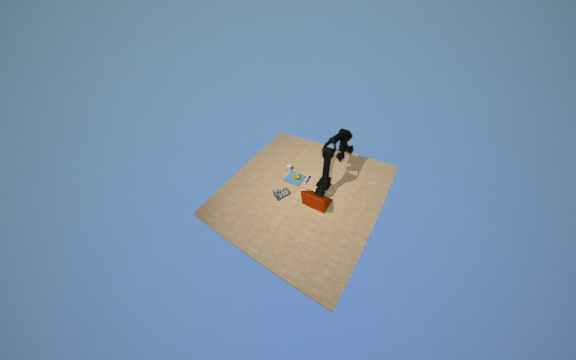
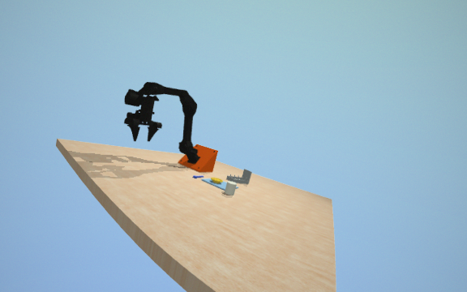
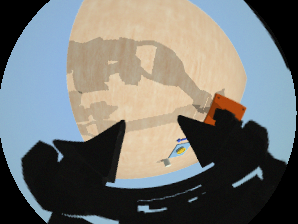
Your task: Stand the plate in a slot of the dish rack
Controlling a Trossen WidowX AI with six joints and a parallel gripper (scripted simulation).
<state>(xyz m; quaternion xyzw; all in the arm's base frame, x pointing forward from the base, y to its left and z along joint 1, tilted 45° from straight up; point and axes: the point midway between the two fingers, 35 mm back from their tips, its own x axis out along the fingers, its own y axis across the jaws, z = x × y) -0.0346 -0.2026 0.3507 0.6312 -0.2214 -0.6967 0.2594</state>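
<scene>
My gripper tip is now 31 cm short of the yellow plate, 25 cm to the right of it and 10 cm above it. Round my gripper tip: white cup (43 cm ahead, 17 cm to the left, 9 cm below); small blue object (21 cm ahead, 22 cm to the left, 11 cm below); light blue mat (33 cm ahead, 26 cm to the left, 11 cm below).
</scene>
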